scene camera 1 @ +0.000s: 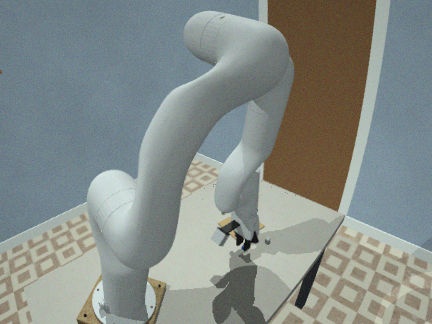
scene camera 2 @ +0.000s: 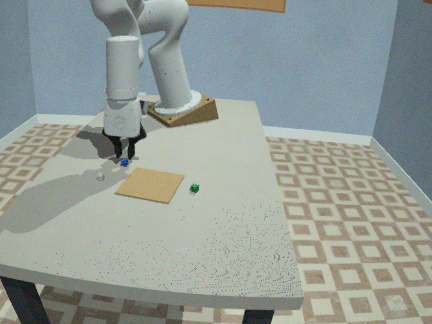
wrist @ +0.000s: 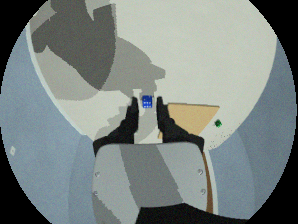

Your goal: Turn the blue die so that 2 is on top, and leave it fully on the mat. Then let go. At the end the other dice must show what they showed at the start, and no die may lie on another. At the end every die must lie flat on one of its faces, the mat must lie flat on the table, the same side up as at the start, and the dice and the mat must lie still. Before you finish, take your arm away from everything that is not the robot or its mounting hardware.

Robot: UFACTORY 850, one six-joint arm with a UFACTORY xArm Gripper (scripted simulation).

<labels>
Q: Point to a tan mat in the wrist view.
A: At 193, 118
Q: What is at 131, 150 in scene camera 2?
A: My gripper.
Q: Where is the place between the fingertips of my gripper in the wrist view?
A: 147, 103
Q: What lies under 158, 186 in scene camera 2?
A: A tan mat.
</labels>
